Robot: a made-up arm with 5 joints.
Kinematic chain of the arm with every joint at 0, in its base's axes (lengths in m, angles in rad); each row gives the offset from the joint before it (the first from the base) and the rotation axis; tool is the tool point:
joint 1: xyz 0 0 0.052 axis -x
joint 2: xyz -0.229 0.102 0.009 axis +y
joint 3: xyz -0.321 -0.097 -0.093 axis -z
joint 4: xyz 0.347 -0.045 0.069 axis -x
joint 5: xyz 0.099 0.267 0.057 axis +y
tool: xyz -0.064 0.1 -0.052
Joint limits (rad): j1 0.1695..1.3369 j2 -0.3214..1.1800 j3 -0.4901..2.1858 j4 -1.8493..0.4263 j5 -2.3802..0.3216
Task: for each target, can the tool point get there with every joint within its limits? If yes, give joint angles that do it. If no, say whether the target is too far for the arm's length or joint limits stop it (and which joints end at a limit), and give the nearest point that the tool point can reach.
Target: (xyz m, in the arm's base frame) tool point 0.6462 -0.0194 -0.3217
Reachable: no: joint limits stop it (at a limit: joint 1, joint 2, joint 3, joint 5) | nearest point 0.1547 0.0371 -0.1589 | short by 0.521 m
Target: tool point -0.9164 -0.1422 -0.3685
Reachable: no: joint limits stop it (at a limit: joint 1, joint 3, joint 4) | nearest point -0.4291 0.0425 -0.3951 | short by 0.522 m
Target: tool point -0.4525 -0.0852 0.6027
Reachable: yes | joints 0.8909 -0.1816 1.4972 -1.1454 -1.5483
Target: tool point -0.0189 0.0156 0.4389
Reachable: yes | joints 0.6568 0.1930 0.4445 -1.3993 -2.0374
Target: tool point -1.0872 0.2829 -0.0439
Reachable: no: joint limits stop it (at a limit: joint 1, joint 3, joint 4, joint 5) | nearest point -0.9479 0.1620 0.2927 | short by 0.384 m
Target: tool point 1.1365 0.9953 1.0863
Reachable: no: too far | nearest point -0.0966 0.4653 0.6740 | short by 1.404 m
